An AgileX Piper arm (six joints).
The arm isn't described. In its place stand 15 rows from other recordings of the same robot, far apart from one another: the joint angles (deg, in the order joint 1, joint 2, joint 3, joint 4, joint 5, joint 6), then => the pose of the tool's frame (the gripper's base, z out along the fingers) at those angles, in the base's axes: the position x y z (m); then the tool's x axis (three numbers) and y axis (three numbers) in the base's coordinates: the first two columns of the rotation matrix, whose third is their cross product.
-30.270, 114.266, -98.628, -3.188, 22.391, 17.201 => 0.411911, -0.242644, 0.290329, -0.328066, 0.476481, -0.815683, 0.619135, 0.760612, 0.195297
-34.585, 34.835, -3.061, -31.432, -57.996, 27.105 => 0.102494, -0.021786, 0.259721, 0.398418, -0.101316, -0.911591, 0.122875, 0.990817, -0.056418
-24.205, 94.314, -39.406, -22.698, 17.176, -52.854 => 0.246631, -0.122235, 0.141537, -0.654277, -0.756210, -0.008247, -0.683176, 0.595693, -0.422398
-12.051, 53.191, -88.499, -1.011, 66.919, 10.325 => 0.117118, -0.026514, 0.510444, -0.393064, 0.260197, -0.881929, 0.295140, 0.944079, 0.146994
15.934, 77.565, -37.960, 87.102, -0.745, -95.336 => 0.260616, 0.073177, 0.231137, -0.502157, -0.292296, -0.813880, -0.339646, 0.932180, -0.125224
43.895, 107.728, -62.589, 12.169, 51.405, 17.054 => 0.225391, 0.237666, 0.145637, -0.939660, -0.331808, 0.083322, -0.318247, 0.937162, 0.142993
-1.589, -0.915, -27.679, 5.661, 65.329, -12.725 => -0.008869, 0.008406, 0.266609, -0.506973, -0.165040, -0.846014, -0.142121, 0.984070, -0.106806
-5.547, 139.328, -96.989, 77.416, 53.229, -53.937 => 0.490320, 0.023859, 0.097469, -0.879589, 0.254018, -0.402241, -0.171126, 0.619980, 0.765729
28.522, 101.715, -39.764, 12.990, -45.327, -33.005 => 0.303976, 0.148641, 0.174234, -0.037417, -0.473585, -0.879953, -0.381704, 0.820573, -0.425396
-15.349, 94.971, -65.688, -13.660, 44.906, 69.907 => 0.317700, -0.102937, 0.234490, -0.168576, 0.933010, -0.317921, 0.936874, 0.251908, 0.242506
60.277, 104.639, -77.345, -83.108, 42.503, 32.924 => 0.255469, 0.324360, 0.279395, 0.101259, -0.930210, -0.352783, -0.412210, 0.283505, -0.865857
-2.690, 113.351, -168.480, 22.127, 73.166, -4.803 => 0.337484, 0.016987, 0.578007, -0.214232, 0.041234, -0.975912, -0.301771, 0.947438, 0.106276
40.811, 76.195, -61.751, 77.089, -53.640, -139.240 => 0.256321, 0.126960, 0.394282, -0.140598, -0.892462, -0.428652, 0.154110, 0.407948, -0.899905
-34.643, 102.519, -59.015, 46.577, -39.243, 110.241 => 0.295942, -0.255306, 0.238483, 0.558492, 0.161470, 0.813643, -0.690180, -0.453662, 0.563776
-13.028, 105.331, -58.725, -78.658, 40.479, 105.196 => 0.335755, -0.137139, 0.180418, -0.375972, 0.482449, -0.791131, 0.866635, 0.485290, -0.115914
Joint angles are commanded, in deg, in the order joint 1, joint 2, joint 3, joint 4, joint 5, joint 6. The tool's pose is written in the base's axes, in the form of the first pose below.
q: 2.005, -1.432, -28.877, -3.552, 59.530, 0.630
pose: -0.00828, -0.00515, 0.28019, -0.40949, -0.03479, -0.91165, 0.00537, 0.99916, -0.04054
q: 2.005, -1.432, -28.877, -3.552, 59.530, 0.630
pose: -0.00828, -0.00515, 0.28019, -0.40949, -0.03479, -0.91165, 0.00537, 0.99916, -0.04054
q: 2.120, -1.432, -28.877, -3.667, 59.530, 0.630
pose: -0.00827, -0.00533, 0.28020, -0.40941, -0.03663, -0.91162, 0.00452, 0.99910, -0.04217
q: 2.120, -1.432, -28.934, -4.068, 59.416, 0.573
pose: -0.00832, -0.00587, 0.28067, -0.40666, -0.04119, -0.91265, 0.00820, 0.99878, -0.04873
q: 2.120, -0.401, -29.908, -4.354, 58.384, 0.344
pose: -0.00693, -0.00614, 0.28701, -0.39108, -0.04831, -0.91909, 0.00931, 0.99836, -0.05644
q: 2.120, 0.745, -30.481, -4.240, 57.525, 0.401
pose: -0.00434, -0.00584, 0.29114, -0.38645, -0.04705, -0.92111, 0.00791, 0.99849, -0.05432
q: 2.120, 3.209, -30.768, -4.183, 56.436, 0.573
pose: 0.00303, -0.00542, 0.29416, -0.40381, -0.04532, -0.91372, 0.00637, 0.99861, -0.05235
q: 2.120, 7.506, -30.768, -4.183, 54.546, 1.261
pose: 0.01720, -0.00477, 0.29613, -0.44169, -0.03672, -0.89642, 0.00734, 0.99898, -0.04453
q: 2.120, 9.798, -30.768, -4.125, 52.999, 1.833
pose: 0.02525, -0.00430, 0.29748, -0.45321, -0.02815, -0.89096, 0.00908, 0.99930, -0.03619
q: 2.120, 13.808, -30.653, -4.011, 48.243, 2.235
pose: 0.04114, -0.00323, 0.30129, -0.44333, -0.02406, -0.89604, 0.00640, 0.99953, -0.03001
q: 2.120, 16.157, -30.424, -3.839, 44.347, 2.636
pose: 0.05145, -0.00236, 0.30371, -0.42264, -0.01759, -0.90613, 0.00461, 0.99976, -0.02155
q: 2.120, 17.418, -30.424, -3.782, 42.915, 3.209
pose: 0.05639, -0.00200, 0.30458, -0.41992, -0.00791, -0.90753, 0.00698, 0.99990, -0.01195
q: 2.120, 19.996, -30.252, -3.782, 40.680, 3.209
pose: 0.06621, -0.00146, 0.30408, -0.42809, -0.00993, -0.90368, 0.00440, 0.99990, -0.01307
